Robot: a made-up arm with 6 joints.
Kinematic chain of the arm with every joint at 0, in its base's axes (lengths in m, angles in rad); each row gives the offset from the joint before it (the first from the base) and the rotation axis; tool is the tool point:
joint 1: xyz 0 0 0.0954 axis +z
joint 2: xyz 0 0.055 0 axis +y
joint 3: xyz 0 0 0.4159 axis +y
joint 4: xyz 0 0 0.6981 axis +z
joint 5: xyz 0 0 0 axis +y
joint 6: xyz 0 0 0.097 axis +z
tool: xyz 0 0 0
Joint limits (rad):
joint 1: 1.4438..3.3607
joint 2: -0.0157..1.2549
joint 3: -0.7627..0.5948
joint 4: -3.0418..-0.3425
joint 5: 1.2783..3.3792
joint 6: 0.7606..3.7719
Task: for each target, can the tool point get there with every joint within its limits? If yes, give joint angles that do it. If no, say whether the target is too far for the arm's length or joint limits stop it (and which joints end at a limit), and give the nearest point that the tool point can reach.
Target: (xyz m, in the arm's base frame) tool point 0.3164 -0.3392 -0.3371
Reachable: no: joint limits stop it (at a limit: joint 2, joint 3, joint 4) | nearest point 0.3384 -0.3628 0.9116 | short by 1.249 m
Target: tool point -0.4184 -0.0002 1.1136
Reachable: yes | joints 3.1834 0.5264 -0.3115 -0.8476 1.6741 1.8933
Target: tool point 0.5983 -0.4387 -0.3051
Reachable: no: joint limits stop it (at a limit: joint 2, joint 3, joint 4) | nearest point 0.4160 -0.3050 0.9132 | short by 1.239 m
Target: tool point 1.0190 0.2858 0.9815
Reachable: no: too far | nearest point 0.5730 0.0960 0.9653 | short by 0.485 m
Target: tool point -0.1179 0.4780 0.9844
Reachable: yes | joints 1.7913 0.7146 -0.3126 -2.0445 2.6005 1.2040
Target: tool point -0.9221 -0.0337 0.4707
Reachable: yes | joints 3.1337 0.9267 0.4215 -1.0746 2.9770 2.6710
